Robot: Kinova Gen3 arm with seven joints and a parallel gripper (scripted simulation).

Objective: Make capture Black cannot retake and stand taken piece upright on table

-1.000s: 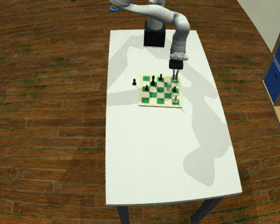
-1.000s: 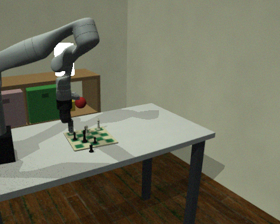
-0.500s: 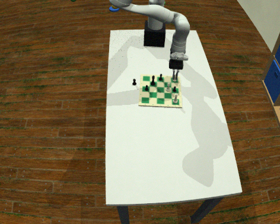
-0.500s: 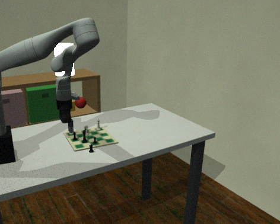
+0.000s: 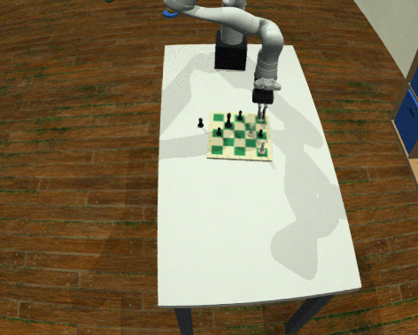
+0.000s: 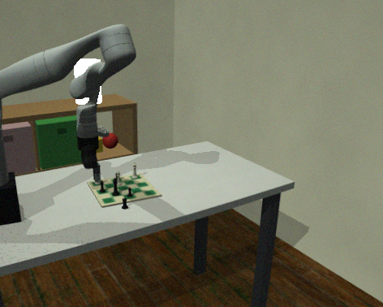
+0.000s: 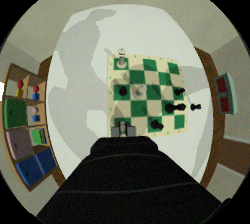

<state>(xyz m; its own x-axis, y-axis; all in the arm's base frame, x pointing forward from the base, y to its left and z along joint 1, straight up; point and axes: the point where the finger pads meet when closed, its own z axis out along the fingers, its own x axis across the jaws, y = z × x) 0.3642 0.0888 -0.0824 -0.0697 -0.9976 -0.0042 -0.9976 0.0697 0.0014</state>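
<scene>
Right now my hand is 80 mm to the left of the green-and-cream chessboard, 70 mm short of it and 30 mm above it. Round my hand: tall white piece 150 mm ahead, 10 mm to the right; then tall black piece 120 mm to the right, 30 mm ahead.
</scene>
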